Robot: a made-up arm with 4 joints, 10 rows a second.
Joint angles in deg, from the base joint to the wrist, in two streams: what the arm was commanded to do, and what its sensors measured. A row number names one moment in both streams.
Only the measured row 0 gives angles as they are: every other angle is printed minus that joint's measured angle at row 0.
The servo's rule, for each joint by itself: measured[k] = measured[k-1] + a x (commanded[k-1-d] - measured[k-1]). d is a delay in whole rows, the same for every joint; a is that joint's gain. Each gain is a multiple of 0.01, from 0.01 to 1. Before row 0 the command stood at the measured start. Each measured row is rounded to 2 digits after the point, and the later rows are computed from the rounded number. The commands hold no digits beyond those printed.
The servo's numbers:
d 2
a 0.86 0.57 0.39 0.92
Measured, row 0: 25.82 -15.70 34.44 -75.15
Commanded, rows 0 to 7: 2.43 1.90 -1.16 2.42; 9.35 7.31 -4.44 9.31; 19.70 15.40 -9.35 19.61; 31.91 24.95 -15.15 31.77; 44.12 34.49 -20.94 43.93; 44.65 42.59 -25.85 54.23; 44.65 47.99 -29.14 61.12; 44.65 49.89 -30.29 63.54
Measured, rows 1 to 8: 0.00 0.00 0.00 0.00; 0.00 0.00 0.00 0.00; 2.09 1.08 -0.45 2.23; 8.33 4.63 -2.01 8.74; 18.11 10.77 -4.87 18.74; 29.98 18.85 -8.88 30.73; 42.14 27.76 -13.58 42.87; 44.30 36.21 -18.37 53.32
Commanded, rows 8 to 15: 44.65 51.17 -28.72 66.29; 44.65 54.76 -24.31 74.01; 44.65 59.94 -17.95 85.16; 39.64 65.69 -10.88 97.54; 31.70 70.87 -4.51 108.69; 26.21 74.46 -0.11 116.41; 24.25 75.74 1.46 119.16; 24.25 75.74 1.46 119.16
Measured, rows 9 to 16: 44.60 42.92 -22.57 60.50; 44.64 46.89 -25.58 63.30; 44.65 49.33 -26.80 66.05; 44.65 52.43 -25.83 73.37; 44.65 56.71 -22.76 84.22; 40.34 61.83 -18.13 96.47; 32.91 66.98 -12.82 107.71; 27.15 71.24 -7.86 115.71
